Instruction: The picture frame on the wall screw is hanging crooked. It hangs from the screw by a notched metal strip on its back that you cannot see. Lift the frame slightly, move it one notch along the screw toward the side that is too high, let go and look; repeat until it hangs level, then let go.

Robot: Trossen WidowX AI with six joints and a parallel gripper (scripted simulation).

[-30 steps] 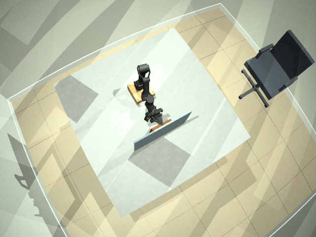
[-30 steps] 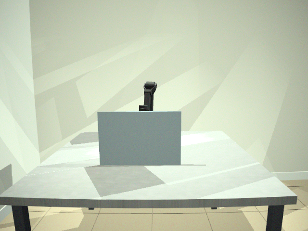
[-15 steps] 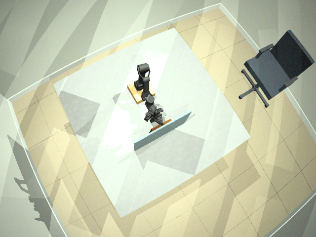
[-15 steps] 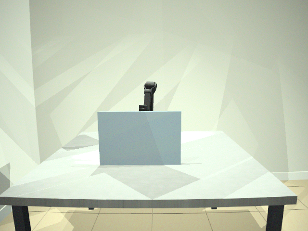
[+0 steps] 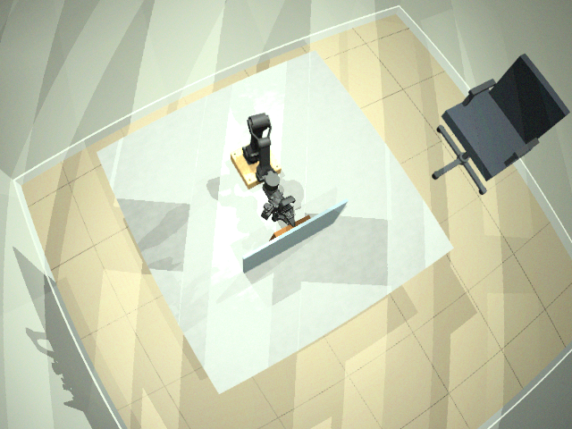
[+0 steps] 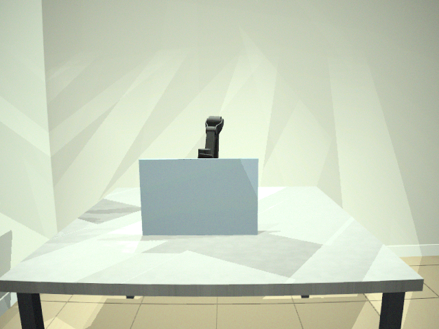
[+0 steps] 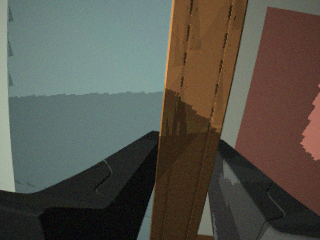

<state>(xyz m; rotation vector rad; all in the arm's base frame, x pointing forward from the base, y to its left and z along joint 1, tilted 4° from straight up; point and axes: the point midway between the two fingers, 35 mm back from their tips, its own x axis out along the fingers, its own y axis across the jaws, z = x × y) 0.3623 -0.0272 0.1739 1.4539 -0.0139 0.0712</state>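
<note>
The picture frame is 1 cm ahead of my gripper tip, 1 cm to the right of it and 5 cm below it. Round my gripper tip: wall panel 2 cm ahead, 1 cm to the right, 6 cm below.
</note>
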